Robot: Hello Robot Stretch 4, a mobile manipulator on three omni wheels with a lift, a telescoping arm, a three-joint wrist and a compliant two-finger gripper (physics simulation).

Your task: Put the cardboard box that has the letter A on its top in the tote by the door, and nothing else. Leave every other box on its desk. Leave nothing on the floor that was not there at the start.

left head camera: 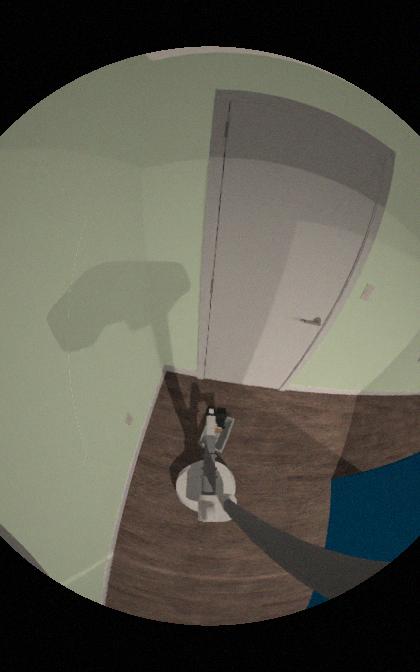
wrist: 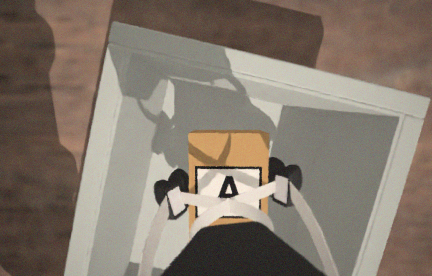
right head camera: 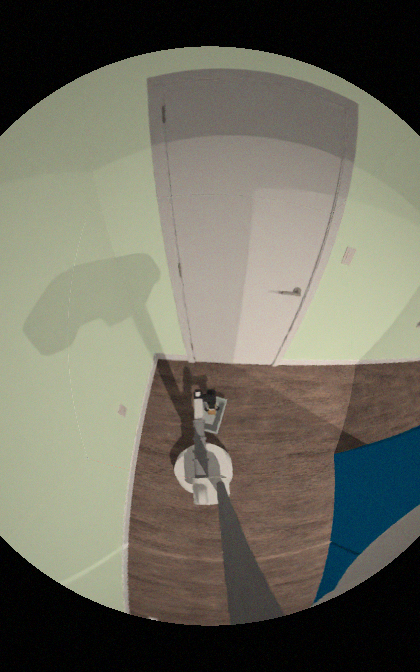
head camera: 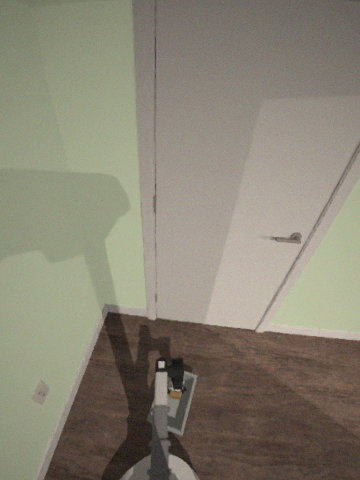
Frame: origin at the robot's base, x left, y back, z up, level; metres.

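Where they show: gripper, between the fingertips: [wrist: 227,179] [head camera: 175,390].
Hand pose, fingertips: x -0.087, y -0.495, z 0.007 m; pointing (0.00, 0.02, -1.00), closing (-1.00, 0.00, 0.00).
Note:
Things, the pixels of their centre, and the offset from my fingertips.
- cardboard box, middle of its body: [wrist: 227,184] [head camera: 175,389] dz +0.026, dx +0.000, dy -0.002 m
- grey tote, middle of its body: [wrist: 216,243] [head camera: 173,399] dz +0.026, dx +0.015, dy +0.050 m
The cardboard box [wrist: 250,150] [head camera: 175,394] [left head camera: 218,430] [right head camera: 212,412] with the letter A on its top is upright between my fingers. My gripper [wrist: 227,179] [head camera: 176,389] is shut on it, with one dark fingertip pad against each side. The grey tote [wrist: 325,81] [head camera: 189,407] [left head camera: 227,435] [right head camera: 222,415] is on the floor beneath. In the wrist view the box is over the tote's inside, within its rim. The black gripper body hides the box's near end, and the box's height over the tote's bottom is hard to tell.
The white door [head camera: 210,200] [left head camera: 270,250] [right head camera: 240,225] is beyond the tote. A green wall [head camera: 65,325] with a white skirting runs along the left. A blue surface [left head camera: 370,515] [right head camera: 370,480] is at the right. My round white base [left head camera: 182,485] [right head camera: 181,470] is close to the tote.

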